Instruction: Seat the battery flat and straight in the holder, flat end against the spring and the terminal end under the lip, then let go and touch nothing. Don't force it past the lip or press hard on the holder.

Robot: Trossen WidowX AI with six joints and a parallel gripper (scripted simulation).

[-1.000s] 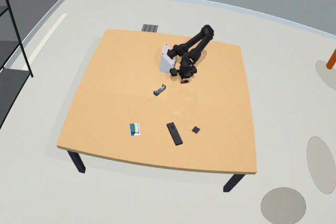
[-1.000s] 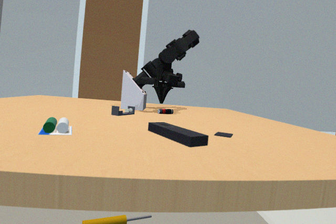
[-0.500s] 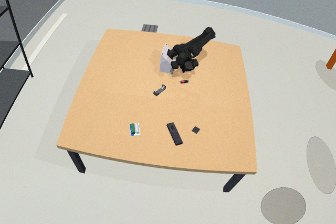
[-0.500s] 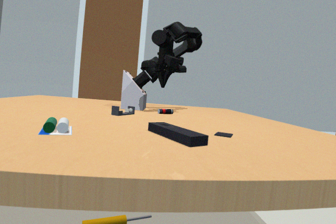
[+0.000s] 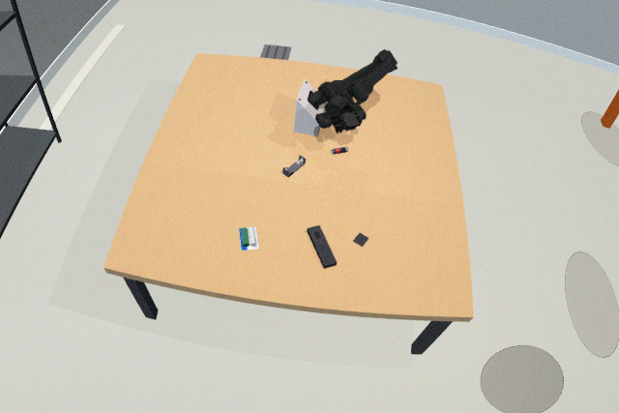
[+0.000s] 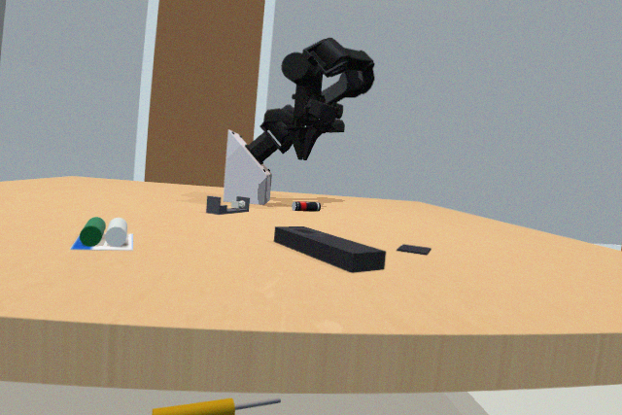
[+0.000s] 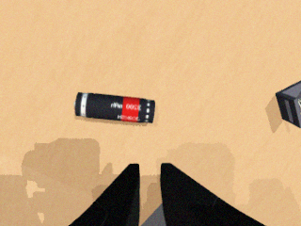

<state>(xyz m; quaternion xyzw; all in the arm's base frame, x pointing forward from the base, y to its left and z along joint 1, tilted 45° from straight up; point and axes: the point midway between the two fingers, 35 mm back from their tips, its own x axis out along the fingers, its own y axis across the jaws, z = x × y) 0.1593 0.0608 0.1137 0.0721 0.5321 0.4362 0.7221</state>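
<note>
Now: the battery 10 mm behind my gripper tip, 20 mm to the left of it and 100 mm below it. The rest, counted from my gripper tip: yellow-handled screwdriver (470 mm ahead, 80 mm to the right, 300 mm below); then black battery door (390 mm ahead, 150 mm to the left, 110 mm below); then black remote (450 mm ahead, 20 mm to the left, 100 mm below).
</note>
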